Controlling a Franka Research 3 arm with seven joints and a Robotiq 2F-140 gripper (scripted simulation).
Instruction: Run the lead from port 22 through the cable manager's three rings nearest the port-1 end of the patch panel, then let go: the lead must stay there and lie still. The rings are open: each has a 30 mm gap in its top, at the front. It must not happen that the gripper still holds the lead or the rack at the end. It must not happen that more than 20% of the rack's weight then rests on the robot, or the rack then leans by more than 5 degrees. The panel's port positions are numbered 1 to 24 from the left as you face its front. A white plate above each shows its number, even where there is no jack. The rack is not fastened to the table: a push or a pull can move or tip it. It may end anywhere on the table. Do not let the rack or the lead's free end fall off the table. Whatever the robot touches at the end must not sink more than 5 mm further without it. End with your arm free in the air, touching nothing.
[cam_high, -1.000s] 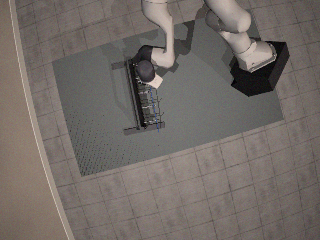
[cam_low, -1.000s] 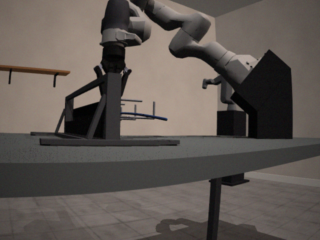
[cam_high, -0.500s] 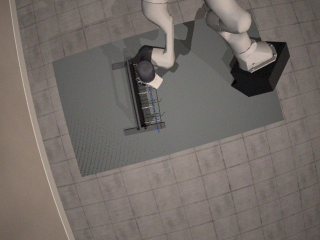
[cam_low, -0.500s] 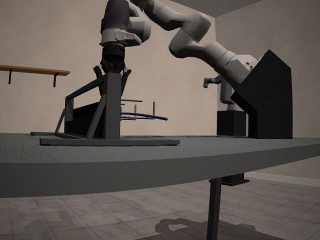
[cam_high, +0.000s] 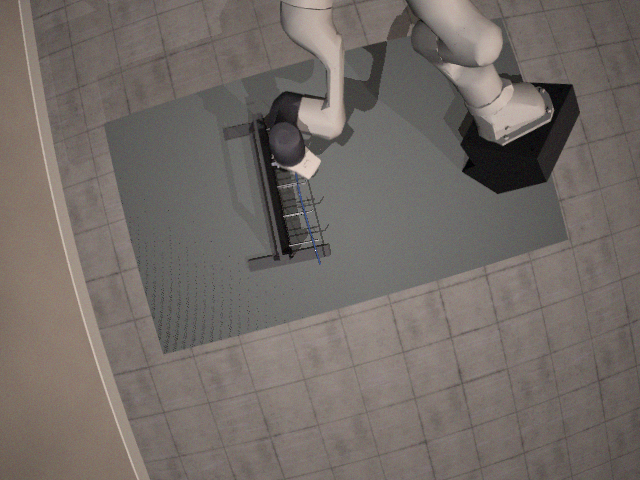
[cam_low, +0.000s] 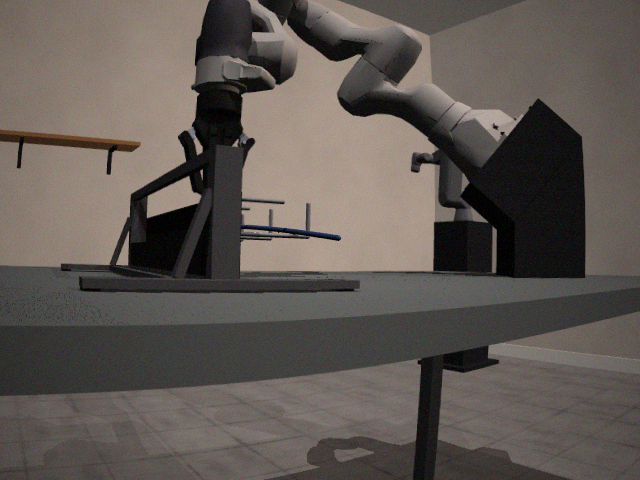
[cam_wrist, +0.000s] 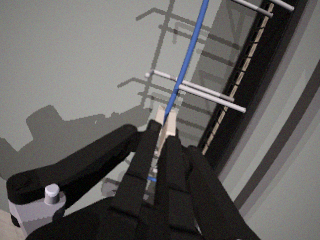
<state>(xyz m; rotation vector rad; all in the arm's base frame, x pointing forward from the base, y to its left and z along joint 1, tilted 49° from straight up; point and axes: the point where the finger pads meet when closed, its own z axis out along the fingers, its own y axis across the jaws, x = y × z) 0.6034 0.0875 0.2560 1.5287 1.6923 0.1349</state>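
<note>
Right now my hand is 9 cm short of the rack, 4 cm to the right of it and 2 cm above it.
</note>
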